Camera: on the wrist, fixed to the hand. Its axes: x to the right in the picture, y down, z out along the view.
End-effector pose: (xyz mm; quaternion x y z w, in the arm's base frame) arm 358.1 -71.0 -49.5 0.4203 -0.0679 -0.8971 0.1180
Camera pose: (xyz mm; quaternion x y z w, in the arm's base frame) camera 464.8 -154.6 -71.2 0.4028 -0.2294 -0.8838 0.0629
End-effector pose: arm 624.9 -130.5 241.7 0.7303 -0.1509 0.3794 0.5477
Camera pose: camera 509.9 -79.0 296.1 0.8202 -0.1188 0.3865 0.4047
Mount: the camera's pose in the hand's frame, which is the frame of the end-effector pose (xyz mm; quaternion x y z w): -27.5 92.2 -97.9 0.1669 -0.0329 0.0212 0.9852
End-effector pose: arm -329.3 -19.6 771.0 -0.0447 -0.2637 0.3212 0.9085
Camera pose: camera -349.2 45.1 651.6 0.1126 -0.2351 0.3812 0.8870
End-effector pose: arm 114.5 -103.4 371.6 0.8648 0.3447 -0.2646 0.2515
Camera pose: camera 192.5 -114.3 484.0 0.8926 0.2688 -0.3413 0.1204
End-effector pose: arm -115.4 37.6 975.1 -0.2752 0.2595 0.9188 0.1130
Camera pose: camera -81.3 -94.4 959.0 -0.2165 0.4111 0.8733 0.1463
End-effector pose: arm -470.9 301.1 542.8 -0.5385 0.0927 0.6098 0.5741
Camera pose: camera -497.4 183.2 477.8 -0.4127 0.1856 0.6152 0.6456
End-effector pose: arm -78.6 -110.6 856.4 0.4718 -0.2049 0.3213 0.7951
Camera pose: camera -160.8 -0.9 850.0 0.6037 -0.1844 0.3521 0.6910
